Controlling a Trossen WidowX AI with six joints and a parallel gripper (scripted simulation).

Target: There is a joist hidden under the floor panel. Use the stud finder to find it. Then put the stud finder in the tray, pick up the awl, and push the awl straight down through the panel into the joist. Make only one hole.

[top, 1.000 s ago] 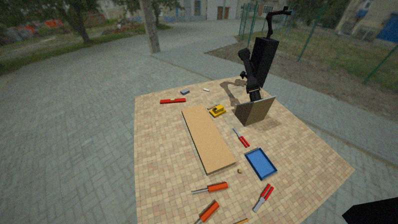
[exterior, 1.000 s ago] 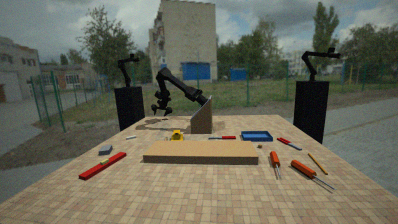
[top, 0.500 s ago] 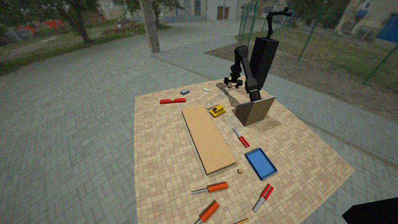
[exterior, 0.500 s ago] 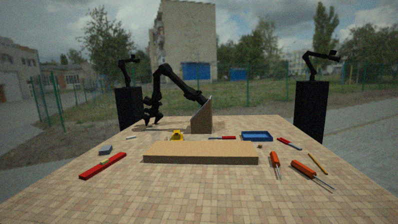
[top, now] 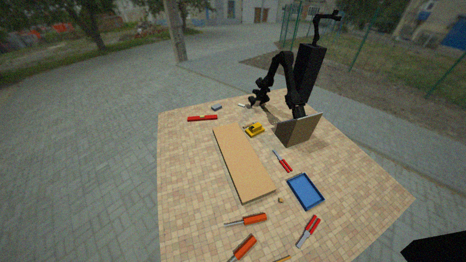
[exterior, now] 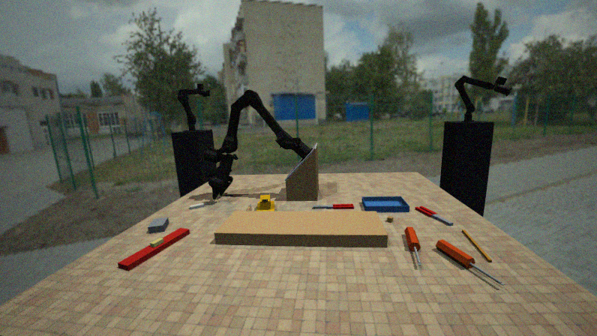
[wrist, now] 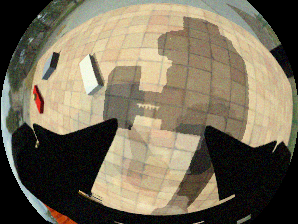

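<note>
The stud finder lies 29 cm to the left of my gripper tip, 14 cm ahead of it and 3 cm above it. Also, from my gripper tip: blue tray (77 cm to the left, 4 cm ahead); then red level (46 cm ahead, 4 cm to the left); then grey block (33 cm ahead, 6 cm to the right).
</note>
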